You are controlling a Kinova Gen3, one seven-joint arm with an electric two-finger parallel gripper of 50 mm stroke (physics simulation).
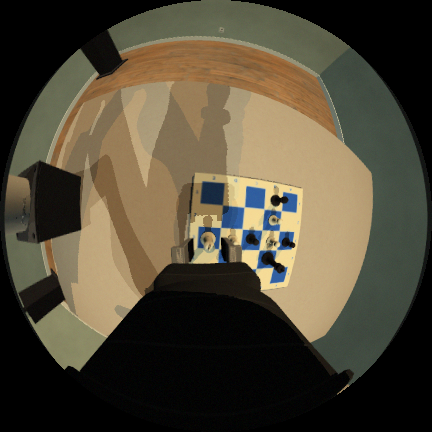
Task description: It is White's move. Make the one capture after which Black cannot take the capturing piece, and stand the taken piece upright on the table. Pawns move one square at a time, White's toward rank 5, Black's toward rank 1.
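Places are measured from the arm's base along level axes (x ahead, y left, z up), in metres.
Where they show: gripper, fingertip midpoint: (206, 245).
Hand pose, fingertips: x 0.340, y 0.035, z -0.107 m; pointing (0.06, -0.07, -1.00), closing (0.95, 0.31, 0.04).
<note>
Each offset is from my fingertips to the top centre of the thing. "pt": to the spot under its first point. Level surfaces: height alone.
The blue-and-cream chessboard {pt 0.019 m back, 0.100 m left, 0.060 m down} (212, 176) lies on the table. My gripper (206, 245) is open, with its fingers above the board's near left part. A tall white piece {0.004 m ahead, 0.003 m right, 0.004 m up} (208, 241) stands upright on a blue square, showing between the fingertips; the height between them is unclear. A small white piece {0.045 m ahead, 0.006 m left, 0.028 m down} (233, 239) is just right of the right finger, partly hidden. Further right in that row are a black piece {0.077 m ahead, 0.017 m left, 0.028 m down} (252, 239), a white piece {0.118 m ahead, 0.023 m left, 0.028 m down} (272, 242) and a black piece {0.154 m ahead, 0.029 m left, 0.028 m down} (288, 242). A tall black piece {0.125 m ahead, 0.011 m right, 0.004 m up} (269, 259) stands nearer. Another white piece {0.109 m ahead, 0.061 m left, 0.028 m down} (273, 220) and a black piece {0.103 m ahead, 0.098 m left, 0.016 m down} (277, 200) stand farther back.
The beige table {0.066 m down} (330, 210) surrounds the board. Dark shadows of the arm fall across its left side and the board's left part. A black block-shaped arm base (57, 202) is at the far left. The gripper body covers the board's near edge and the table below it.
</note>
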